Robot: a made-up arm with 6 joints.
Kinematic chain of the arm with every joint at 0, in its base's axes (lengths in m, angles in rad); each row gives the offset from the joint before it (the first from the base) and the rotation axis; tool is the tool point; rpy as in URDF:
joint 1: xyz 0 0 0.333 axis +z
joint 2: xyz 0 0 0 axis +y
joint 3: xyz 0.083 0 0.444 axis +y
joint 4: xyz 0.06 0 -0.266 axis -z
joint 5: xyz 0 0 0 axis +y
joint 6: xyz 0.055 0 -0.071 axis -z
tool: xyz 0 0 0 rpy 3.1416 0 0
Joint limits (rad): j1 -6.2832..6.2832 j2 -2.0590..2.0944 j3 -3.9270..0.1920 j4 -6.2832..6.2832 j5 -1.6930..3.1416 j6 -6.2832..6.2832
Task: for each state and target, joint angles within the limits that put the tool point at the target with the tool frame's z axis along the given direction. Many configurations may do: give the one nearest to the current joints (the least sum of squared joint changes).
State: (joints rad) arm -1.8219 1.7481 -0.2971 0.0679 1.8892 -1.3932
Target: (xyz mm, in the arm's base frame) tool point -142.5 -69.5 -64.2 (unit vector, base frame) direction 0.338 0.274 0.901
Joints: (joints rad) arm -2.6442 1.8836 -1.0413 -0.0829 1.8551 -1.3932
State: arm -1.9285 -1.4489 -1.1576 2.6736 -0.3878 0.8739
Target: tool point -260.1 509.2 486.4 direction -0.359 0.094 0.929
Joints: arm -1.2238 -2.0568 -1.4075 1.8721 -0.3257 0.8739
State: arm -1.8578 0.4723 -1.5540 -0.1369 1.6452 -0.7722
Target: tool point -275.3 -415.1 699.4 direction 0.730 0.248 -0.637
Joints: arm -2.2529 0.3584 -1.9122 0.5645 2.2676 -0.7722
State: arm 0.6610 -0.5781 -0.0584 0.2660 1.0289 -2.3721
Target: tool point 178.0 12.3 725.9 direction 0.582 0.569 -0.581
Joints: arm 0.0130 -0.5945 -0.7710 0.8965 0.8018 -2.3721
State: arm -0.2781 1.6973 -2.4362 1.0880 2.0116 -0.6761
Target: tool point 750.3 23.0 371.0 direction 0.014 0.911 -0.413
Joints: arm -0.0464 1.0819 -2.2492 1.1653 1.4342 -0.6761
